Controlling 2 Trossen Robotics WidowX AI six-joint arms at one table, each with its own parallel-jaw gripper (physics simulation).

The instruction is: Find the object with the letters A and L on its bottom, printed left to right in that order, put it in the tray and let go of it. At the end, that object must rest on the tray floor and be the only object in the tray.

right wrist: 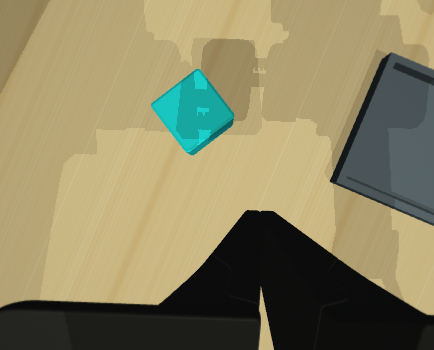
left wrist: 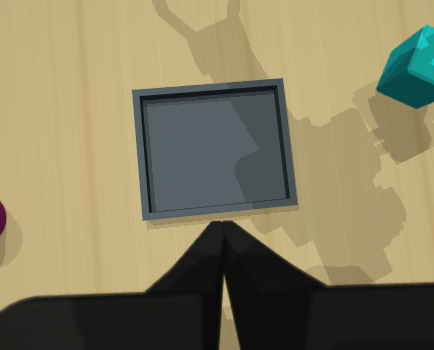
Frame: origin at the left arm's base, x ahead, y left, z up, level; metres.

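Seen in the pictures: left gripper, fingertip midpoint: (left wrist: pixel 221 231); right gripper, fingertip midpoint: (right wrist: pixel 258 224).
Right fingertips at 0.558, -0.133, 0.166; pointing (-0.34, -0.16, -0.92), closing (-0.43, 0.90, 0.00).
Observation:
A point is followed by its place in that frame, as x, y, z.
The grey-blue tray (left wrist: pixel 138 155) @(0.445, 0.059, -0.009) (right wrist: pixel 361 117) @(0.456, -0.072, -0.015) stands on the table; its floor shows bare in the left wrist view, and part of it shows at the right edge of the right wrist view. A teal block (left wrist: pixel 407 70) @(0.507, -0.162, 0.016) (right wrist: pixel 190 105) @(0.515, -0.193, 0.017) stands on the table, at the upper right of the left wrist view and left of the tray in the right wrist view. No letters can be read on it, and its bottom is hidden. My left gripper (left wrist: pixel 221 231) @(0.396, -0.002, 0.117) is shut and empty, its tips near the tray's lower edge in view. My right gripper (right wrist: pixel 258 224) @(0.557, -0.133, 0.166) is shut and empty, apart from the teal block.
A small part of a dark magenta object (left wrist: pixel 2 218) @(0.395, 0.177, -0.022) shows at the left edge of the left wrist view. Arm shadows fall across the wooden table (left wrist: pixel 45 100) @(0.499, 0.146, -0.028) (right wrist: pixel 150 200) @(0.596, -0.194, -0.027) and the tray.

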